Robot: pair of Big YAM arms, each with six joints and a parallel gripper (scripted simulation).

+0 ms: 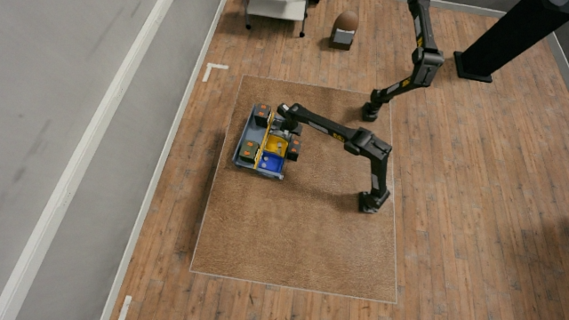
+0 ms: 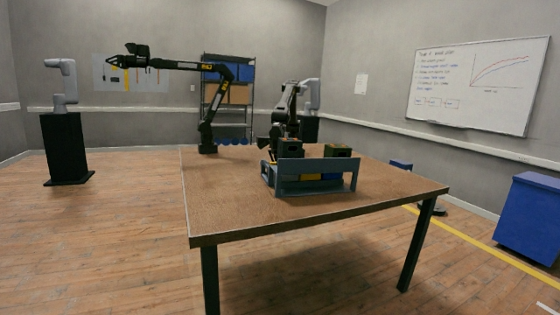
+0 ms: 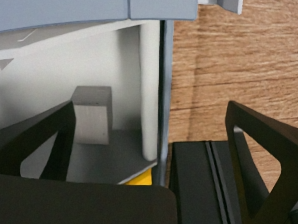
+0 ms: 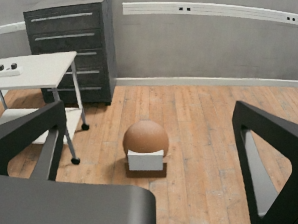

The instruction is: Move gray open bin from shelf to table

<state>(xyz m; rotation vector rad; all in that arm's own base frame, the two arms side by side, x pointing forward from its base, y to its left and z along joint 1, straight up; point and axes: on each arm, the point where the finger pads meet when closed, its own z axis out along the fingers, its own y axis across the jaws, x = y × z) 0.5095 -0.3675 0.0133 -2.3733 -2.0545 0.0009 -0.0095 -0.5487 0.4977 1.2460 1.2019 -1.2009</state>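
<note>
The gray open bin lies 8 cm ahead of my left hand, 1 cm to the right of it and 1 cm below it. The rest, counted from my left hand: blue-gray shelf: 12 cm ahead, 10 cm to the left, 1 cm above; then yellow bin: 10 cm ahead, 10 cm to the left, 1 cm below; then blue bin: 11 cm ahead, 21 cm to the left, 1 cm below.
</note>
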